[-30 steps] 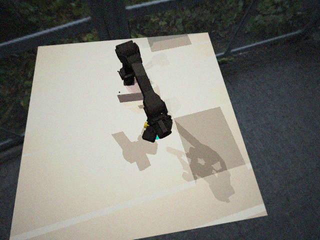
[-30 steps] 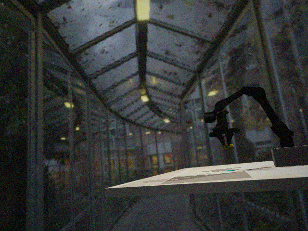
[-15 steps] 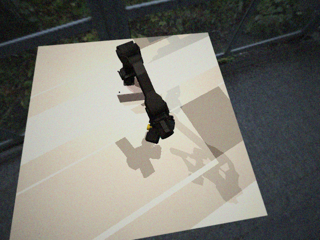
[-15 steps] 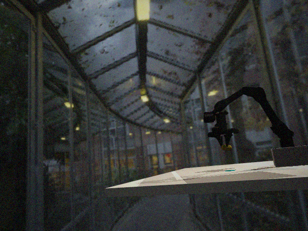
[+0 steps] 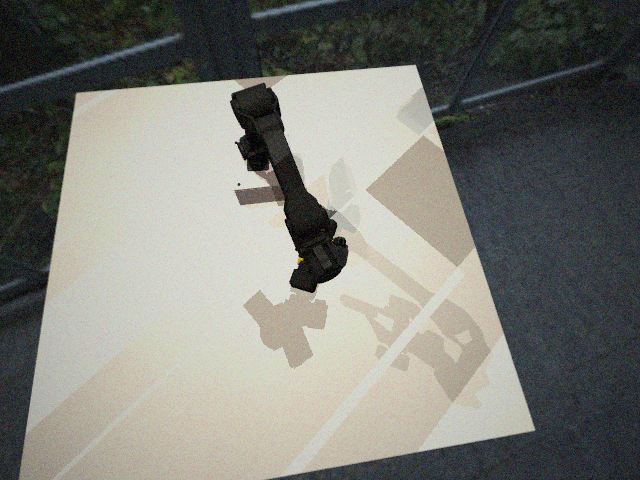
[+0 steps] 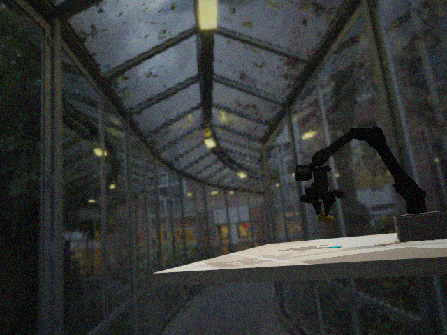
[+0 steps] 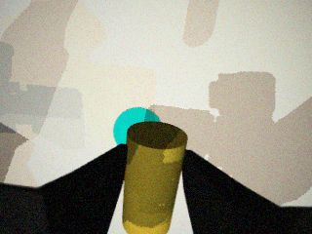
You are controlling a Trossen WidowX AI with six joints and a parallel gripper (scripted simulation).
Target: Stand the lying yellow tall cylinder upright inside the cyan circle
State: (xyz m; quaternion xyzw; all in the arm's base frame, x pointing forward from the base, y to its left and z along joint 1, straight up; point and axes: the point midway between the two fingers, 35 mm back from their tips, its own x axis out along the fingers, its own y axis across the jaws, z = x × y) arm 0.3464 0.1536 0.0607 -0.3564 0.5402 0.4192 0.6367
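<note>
The cyan circle lies 20 mm behind my gripper tip, 10 mm to the right of it and 130 mm below it. Round my gripper tip: yellow tall cylinder 10 mm behind, 20 mm to the right, 10 mm below.
</note>
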